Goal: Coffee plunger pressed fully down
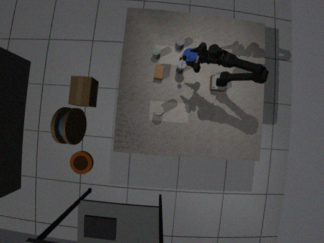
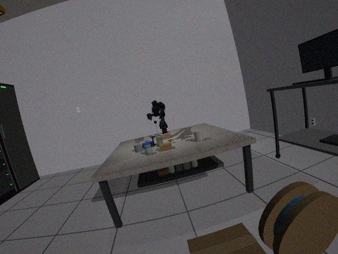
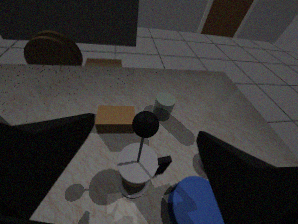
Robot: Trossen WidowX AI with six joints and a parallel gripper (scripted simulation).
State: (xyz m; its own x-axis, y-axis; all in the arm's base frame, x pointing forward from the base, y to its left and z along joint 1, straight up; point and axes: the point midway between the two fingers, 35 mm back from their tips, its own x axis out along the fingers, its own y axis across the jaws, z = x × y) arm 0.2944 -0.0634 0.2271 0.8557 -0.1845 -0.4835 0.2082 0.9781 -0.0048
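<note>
Right now the coffee press is 15 cm below my gripper tip, 2 cm to the right of it and 2 cm ahead of it. The rest, counted from my gripper tip: blue-topped object 25 cm below, 14 cm to the right, 5 cm behind.
</note>
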